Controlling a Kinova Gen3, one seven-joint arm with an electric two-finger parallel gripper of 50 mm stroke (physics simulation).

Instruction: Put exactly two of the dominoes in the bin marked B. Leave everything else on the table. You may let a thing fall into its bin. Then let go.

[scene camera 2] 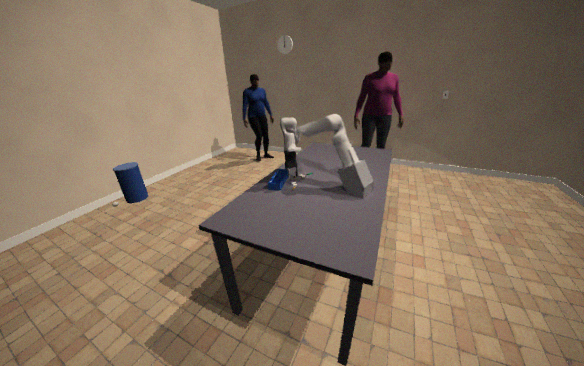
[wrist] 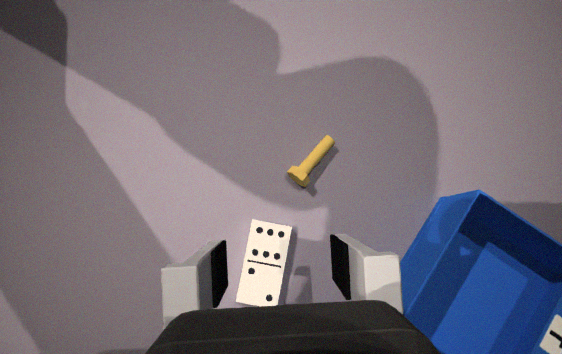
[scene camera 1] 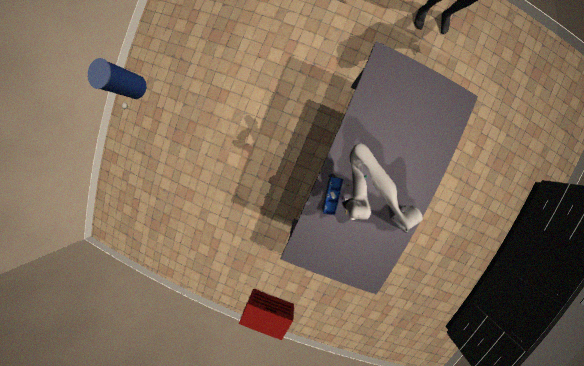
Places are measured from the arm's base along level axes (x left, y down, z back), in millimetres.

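Where they show: gripper, between the fingertips: (scene camera 2: 293,177) (wrist: 279,260); arm's base, origin of its link: (scene camera 2: 350,164).
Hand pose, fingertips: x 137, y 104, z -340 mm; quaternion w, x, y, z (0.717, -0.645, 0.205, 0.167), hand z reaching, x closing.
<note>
Things, the pixels of their top centre, and the offset from my fingertips. "spot": a spot on its surface instead. Level surfaces: height alone.
- white domino, centre of its top: (wrist: 264,263) dz +0, dx -9, dy +51 mm
- blue bin, centre of its top: (scene camera 1: 333,196) (scene camera 2: 278,175) dz -115, dx +9, dy +12 mm
- white patch with a black mark, a spot on its surface: (wrist: 552,336) spot: dz -112, dx +97, dy +16 mm
- small pale thing, centre of its top: (scene camera 1: 333,195) dz -114, dx +4, dy +44 mm
- yellow bolt, centre of its top: (wrist: 315,156) dz +37, dx +53, dy +45 mm
- small white thing, a spot on its surface: (scene camera 2: 294,184) spot: dz +11, dx +4, dy +49 mm
- small green thing, centre of its top: (scene camera 2: 310,173) dz +6, dx -215, dy +48 mm
- table, height of its surface: dy +58 mm
A white domino (wrist: 265,262) with black pips lies flat on the table. In the wrist view it shows between the fingers of my gripper (wrist: 280,270) (scene camera 2: 291,173), a little nearer the left finger. My gripper is open and empty, pointing down beside the blue bin. The blue bin (wrist: 425,265) (scene camera 2: 278,180) (scene camera 1: 340,188) has compartments and stands to the right in the wrist view. Part of a white patch with a black mark (wrist: 552,336) shows at its near part; its letter cannot be read. A small pale thing (scene camera 1: 333,195) shows at the bin's middle; I cannot tell what it is.
A yellow bolt (wrist: 314,160) lies on the table beyond the domino. A small white thing (scene camera 2: 294,184) lies near the bin, and a small green thing (scene camera 2: 309,174) lies past the gripper. The bin stands near a long edge of the table (scene camera 1: 410,95) (scene camera 2: 300,225).
</note>
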